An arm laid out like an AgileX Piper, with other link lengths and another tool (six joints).
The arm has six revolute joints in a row. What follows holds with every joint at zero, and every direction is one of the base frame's.
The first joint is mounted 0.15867 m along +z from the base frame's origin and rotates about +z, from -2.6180 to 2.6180 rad.
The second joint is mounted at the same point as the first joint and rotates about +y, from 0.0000 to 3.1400 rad.
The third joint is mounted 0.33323 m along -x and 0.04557 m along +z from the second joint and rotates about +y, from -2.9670 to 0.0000 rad.
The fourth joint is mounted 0.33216 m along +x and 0.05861 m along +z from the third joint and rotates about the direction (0.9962, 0, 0.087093), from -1.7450 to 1.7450 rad.
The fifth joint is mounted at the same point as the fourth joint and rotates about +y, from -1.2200 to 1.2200 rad.
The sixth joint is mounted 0.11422 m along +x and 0.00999 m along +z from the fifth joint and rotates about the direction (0.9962, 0, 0.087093), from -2.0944 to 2.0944 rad.
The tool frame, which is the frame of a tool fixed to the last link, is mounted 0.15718 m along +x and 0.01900 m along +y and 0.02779 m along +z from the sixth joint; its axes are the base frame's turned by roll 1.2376, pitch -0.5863 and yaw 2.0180 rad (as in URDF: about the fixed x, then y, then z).
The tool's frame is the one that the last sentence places.
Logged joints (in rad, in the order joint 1, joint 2, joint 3, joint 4, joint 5, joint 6), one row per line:
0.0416 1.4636 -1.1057 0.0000 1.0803 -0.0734
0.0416 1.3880 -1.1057 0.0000 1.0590 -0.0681
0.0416 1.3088 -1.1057 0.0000 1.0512 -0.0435
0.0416 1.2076 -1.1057 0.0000 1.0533 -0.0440
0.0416 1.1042 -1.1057 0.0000 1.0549 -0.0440
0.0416 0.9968 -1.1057 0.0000 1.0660 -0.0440
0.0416 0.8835 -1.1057 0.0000 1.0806 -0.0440
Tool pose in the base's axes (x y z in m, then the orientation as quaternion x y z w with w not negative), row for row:
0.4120 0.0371 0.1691 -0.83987 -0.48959 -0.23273 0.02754
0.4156 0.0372 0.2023 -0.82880 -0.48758 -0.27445 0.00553
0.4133 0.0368 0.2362 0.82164 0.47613 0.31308 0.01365
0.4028 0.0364 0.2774 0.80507 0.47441 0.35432 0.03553
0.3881 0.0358 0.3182 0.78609 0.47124 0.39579 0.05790
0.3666 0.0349 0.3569 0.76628 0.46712 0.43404 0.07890
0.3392 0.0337 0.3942 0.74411 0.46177 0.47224 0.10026
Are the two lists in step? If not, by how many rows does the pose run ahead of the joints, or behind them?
They are in step.
